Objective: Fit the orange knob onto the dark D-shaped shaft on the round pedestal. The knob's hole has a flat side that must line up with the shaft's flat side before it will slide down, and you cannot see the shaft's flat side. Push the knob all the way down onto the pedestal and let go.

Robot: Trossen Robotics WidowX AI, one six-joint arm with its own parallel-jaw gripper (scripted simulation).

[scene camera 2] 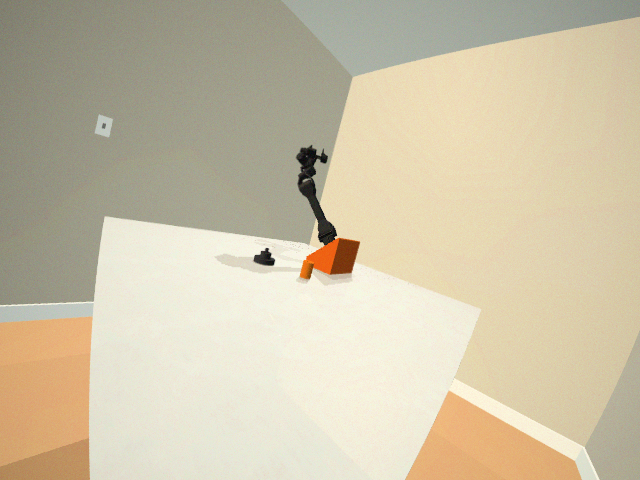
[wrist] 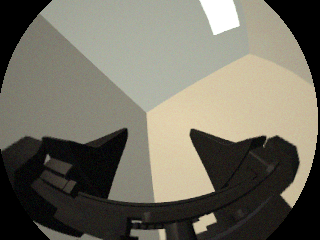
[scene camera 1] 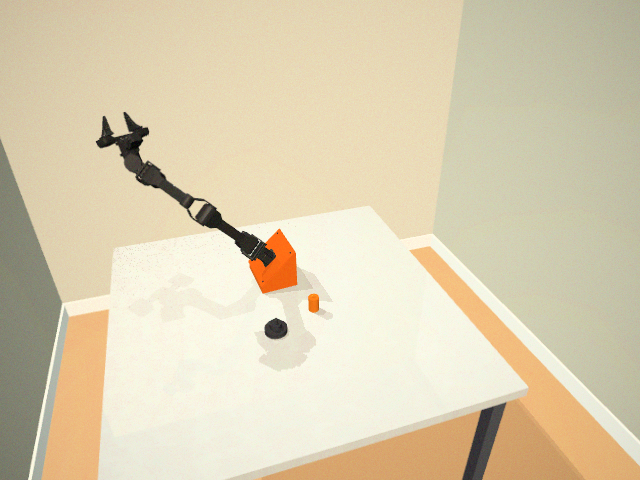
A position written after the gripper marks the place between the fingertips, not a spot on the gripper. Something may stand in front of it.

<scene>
The gripper point(scene camera 1: 114, 114) is open and holds nothing.
The gripper shows as well in the wrist view point(wrist: 159, 132).
</scene>
